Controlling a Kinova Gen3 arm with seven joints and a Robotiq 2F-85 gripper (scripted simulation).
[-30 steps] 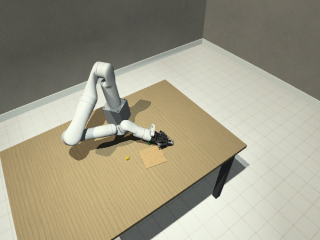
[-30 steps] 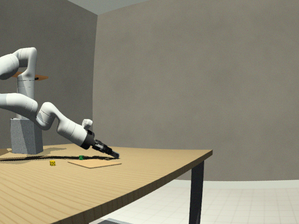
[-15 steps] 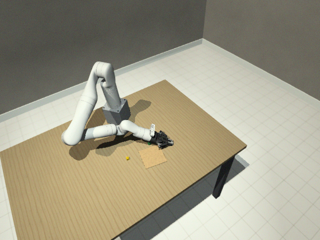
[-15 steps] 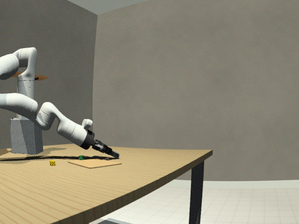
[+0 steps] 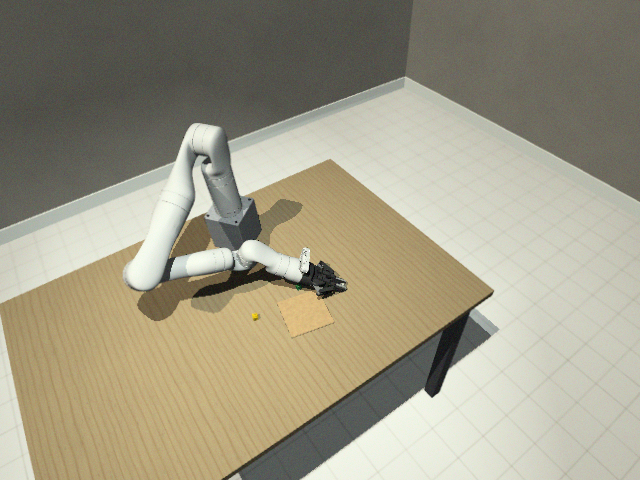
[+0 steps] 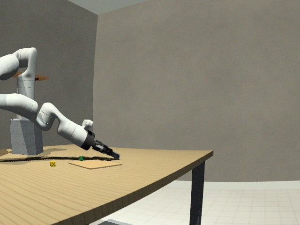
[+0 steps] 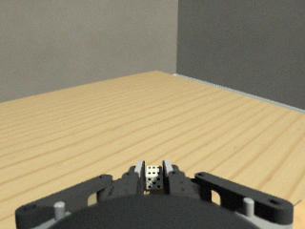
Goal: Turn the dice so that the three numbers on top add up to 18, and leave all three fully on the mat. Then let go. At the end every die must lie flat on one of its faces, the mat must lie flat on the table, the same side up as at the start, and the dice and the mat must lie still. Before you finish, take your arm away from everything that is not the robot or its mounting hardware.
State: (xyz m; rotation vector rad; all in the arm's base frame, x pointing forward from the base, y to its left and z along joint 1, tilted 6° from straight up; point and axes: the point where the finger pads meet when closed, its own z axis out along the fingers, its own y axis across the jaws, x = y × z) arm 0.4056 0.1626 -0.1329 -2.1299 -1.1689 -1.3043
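Now: the white die 1 cm ahead of my hand, 1 cm to the left of it and 1 cm below it. The rest, counted from my hand: yellow die 6 cm behind, 28 cm to the right, 1 cm below; then tan mat 1 cm ahead, 15 cm to the right, 2 cm below; then green die 8 cm behind, 11 cm to the right, 1 cm below.
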